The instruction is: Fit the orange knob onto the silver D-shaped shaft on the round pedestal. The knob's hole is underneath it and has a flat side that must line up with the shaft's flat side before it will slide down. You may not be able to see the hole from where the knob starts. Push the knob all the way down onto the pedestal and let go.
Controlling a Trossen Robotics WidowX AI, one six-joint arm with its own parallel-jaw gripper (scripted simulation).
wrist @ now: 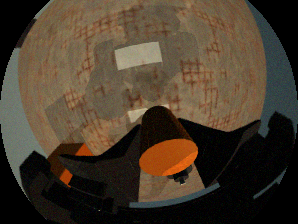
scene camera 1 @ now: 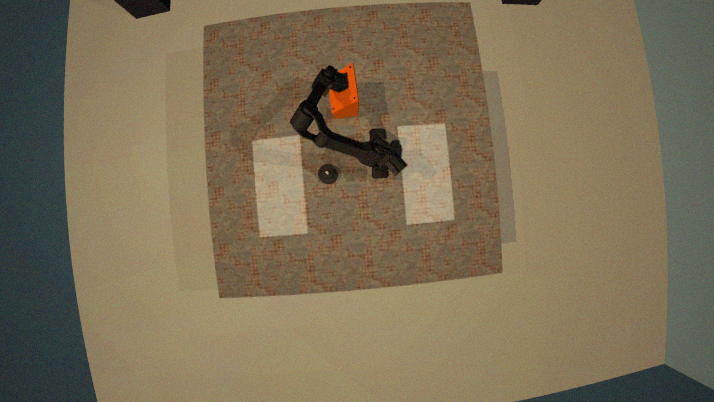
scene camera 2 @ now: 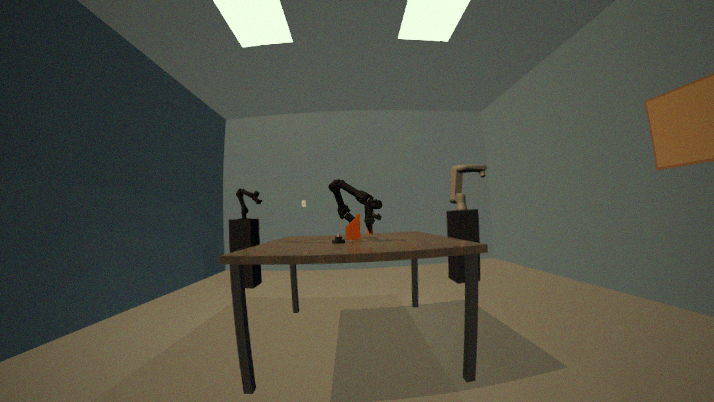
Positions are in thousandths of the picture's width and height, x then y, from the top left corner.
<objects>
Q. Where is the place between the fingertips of my gripper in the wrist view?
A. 535,556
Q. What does my gripper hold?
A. An orange knob.
</objects>
